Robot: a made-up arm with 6 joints. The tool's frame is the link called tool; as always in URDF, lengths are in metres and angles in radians. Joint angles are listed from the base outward.
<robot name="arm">
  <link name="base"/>
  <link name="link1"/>
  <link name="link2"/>
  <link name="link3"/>
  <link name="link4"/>
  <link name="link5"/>
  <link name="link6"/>
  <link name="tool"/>
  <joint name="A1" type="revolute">
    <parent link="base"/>
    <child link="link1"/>
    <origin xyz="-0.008 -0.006 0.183"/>
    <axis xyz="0 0 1"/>
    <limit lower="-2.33" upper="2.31"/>
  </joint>
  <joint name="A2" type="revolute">
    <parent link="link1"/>
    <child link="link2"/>
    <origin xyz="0.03 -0.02 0.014" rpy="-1.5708 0 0"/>
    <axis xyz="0 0 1"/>
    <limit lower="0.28" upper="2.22"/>
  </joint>
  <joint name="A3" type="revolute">
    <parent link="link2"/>
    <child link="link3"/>
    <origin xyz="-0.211 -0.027 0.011"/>
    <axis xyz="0 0 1"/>
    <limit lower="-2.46" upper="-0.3"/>
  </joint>
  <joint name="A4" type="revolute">
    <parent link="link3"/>
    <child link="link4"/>
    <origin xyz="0.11 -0.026 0.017" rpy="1.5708 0 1.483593"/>
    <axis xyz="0 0 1"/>
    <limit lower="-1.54" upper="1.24"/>
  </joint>
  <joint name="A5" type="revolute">
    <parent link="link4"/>
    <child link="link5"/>
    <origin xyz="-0.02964 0.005 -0.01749" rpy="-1.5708 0 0"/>
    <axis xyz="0 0 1"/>
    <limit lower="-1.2" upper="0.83"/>
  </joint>
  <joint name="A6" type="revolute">
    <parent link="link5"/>
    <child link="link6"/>
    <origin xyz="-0.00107 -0.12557 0.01" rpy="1.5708 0 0"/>
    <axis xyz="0 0 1"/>
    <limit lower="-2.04" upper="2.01"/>
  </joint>
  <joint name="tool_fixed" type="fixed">
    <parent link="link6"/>
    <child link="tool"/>
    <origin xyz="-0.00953 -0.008 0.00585" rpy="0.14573 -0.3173 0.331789"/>
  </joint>
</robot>
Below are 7 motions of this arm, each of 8 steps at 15 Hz.
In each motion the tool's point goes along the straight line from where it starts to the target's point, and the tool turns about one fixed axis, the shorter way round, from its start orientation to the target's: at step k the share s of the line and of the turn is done. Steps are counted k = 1, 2, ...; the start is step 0. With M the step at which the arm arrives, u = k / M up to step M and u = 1 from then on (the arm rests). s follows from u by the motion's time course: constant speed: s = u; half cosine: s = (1 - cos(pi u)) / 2; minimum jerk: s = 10 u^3 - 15 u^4 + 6 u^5.
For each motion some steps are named. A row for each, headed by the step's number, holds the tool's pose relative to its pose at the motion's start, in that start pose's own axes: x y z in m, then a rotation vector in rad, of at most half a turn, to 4 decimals.
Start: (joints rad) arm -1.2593 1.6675 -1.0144 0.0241 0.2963 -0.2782
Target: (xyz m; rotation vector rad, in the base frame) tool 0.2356 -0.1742 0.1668 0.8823 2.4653 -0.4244
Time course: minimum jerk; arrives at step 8
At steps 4, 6, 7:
4: 0.0742 0.0776 0.0043 -0.2214 0.1896 -0.2859
6: 0.1330 0.1392 0.0078 -0.3970 0.3400 -0.5127
7: 0.1460 0.1528 0.0085 -0.4357 0.3732 -0.5627

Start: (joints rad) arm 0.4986 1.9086 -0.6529 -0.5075 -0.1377 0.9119
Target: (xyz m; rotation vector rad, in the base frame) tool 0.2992 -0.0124 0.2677 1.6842 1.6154 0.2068
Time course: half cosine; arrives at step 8
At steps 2, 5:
2: -0.0236 -0.0167 -0.0003 0.0431 -0.0612 0.1568
5: -0.1113 -0.0786 -0.0015 0.2034 -0.2890 0.7402

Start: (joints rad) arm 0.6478 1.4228 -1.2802 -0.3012 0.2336 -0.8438
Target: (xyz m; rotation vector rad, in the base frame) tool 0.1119 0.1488 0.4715 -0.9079 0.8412 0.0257
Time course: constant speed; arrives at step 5
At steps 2, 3, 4, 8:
2: -0.0229 -0.0077 -0.0236 0.0454 -0.1177 0.0013
3: -0.0344 -0.0115 -0.0354 0.0682 -0.1766 0.0020
4: -0.0458 -0.0154 -0.0472 0.0909 -0.2354 0.0026
8: -0.0573 -0.0192 -0.0589 0.1136 -0.2943 0.0033

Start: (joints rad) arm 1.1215 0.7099 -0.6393 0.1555 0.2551 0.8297
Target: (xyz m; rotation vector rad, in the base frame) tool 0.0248 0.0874 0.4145 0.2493 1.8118 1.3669
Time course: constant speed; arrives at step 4
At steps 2, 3, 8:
2: -0.0072 0.0168 -0.0108 -0.0982 -0.0563 -0.0961
3: -0.0109 0.0252 -0.0161 -0.1473 -0.0845 -0.1441
8: -0.0145 0.0336 -0.0215 -0.1963 -0.1126 -0.1921

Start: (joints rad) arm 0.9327 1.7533 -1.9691 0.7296 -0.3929 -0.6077
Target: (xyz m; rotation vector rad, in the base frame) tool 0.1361 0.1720 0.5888 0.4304 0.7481 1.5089
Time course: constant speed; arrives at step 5
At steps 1, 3, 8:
1: -0.0080 0.0093 -0.0029 -0.0160 0.0007 0.1001
3: -0.0240 0.0278 -0.0087 -0.0480 0.0021 0.3004
8: -0.0400 0.0463 -0.0144 -0.0801 0.0034 0.5007

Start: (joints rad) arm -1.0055 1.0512 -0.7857 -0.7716 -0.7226 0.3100
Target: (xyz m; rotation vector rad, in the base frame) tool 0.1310 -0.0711 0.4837 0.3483 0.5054 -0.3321
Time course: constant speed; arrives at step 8
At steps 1, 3, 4, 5, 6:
1: -0.0043 -0.0010 -0.0006 0.0080 -0.0378 0.0500
3: -0.0129 -0.0029 -0.0019 0.0241 -0.1135 0.1501
4: -0.0172 -0.0038 -0.0025 0.0321 -0.1513 0.2001
5: -0.0215 -0.0048 -0.0031 0.0401 -0.1891 0.2502
6: -0.0258 -0.0058 -0.0038 0.0482 -0.2270 0.3002

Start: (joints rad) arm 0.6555 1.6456 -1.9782 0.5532 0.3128 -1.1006
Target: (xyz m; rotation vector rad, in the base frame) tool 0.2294 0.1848 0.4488 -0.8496 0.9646 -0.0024
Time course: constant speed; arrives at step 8
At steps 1, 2, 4, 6, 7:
1: 0.0106 -0.0004 -0.0002 -0.0086 0.0248 -0.0645
2: 0.0211 -0.0008 -0.0004 -0.0172 0.0497 -0.1291
4: 0.0423 -0.0017 -0.0007 -0.0344 0.0994 -0.2581
6: 0.0634 -0.0025 -0.0011 -0.0516 0.1490 -0.3872
7: 0.0740 -0.0029 -0.0013 -0.0601 0.1739 -0.4517

